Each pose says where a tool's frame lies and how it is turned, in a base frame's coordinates. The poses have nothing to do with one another.
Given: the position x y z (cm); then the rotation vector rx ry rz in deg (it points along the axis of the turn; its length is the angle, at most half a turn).
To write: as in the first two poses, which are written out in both.
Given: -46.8 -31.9 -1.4 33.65 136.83 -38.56
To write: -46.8 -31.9 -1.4 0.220 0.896 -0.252 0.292
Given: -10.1 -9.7 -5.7 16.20 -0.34 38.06
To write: -10.1 -9.7 -5.7 0.138 -0.003 0.325 0.936
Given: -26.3 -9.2 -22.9 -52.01 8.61 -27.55
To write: -26.3 -9.2 -22.9 -0.434 0.072 -0.230 0.868
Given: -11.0 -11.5 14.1 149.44 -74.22 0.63
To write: -11.0 -11.5 14.1 0.890 -0.442 0.004 0.114
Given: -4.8 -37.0 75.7 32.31 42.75 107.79
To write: -4.8 -37.0 75.7 0.233 0.308 0.777 0.497
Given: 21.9 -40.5 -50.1 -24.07 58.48 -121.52
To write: 21.9 -40.5 -50.1 -0.163 0.397 -0.825 0.367
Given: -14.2 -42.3 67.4 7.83 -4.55 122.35
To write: -14.2 -42.3 67.4 0.056 -0.033 0.875 0.480
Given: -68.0 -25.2 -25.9 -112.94 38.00 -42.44
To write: -68.0 -25.2 -25.9 -0.797 0.268 -0.300 0.450
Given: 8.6 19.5 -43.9 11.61 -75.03 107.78
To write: 8.6 19.5 -43.9 0.080 -0.520 0.746 0.408
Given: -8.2 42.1 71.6 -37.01 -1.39 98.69
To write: -8.2 42.1 71.6 -0.279 -0.010 0.745 0.606
